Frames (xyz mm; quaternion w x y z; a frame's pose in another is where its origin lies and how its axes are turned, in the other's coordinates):
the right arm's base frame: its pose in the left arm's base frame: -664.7 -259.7 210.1 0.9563 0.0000 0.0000 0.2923
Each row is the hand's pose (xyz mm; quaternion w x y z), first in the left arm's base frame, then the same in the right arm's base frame.
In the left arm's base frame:
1: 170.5 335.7 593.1 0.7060 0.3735 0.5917 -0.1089
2: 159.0 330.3 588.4 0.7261 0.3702 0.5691 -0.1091
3: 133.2 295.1 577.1 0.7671 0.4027 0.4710 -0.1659
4: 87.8 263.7 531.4 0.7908 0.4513 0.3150 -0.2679
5: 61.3 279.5 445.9 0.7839 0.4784 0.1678 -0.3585
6: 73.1 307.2 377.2 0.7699 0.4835 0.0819 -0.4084
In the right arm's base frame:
1: 1025.4 26.7 383.0 0.6434 0.5302 0.4567 -0.3105
2: 1012.8 28.7 378.3 0.6625 0.5204 0.4360 -0.3166
3: 971.7 13.9 367.0 0.6851 0.5228 0.3327 -0.3829
4: 916.5 13.2 321.3 0.6779 0.5237 0.1693 -0.4873
5: 903.4 41.2 235.8 0.6449 0.5065 0.0206 -0.5720
6: 928.7 57.5 167.1 0.6169 0.4863 -0.0630 -0.6156

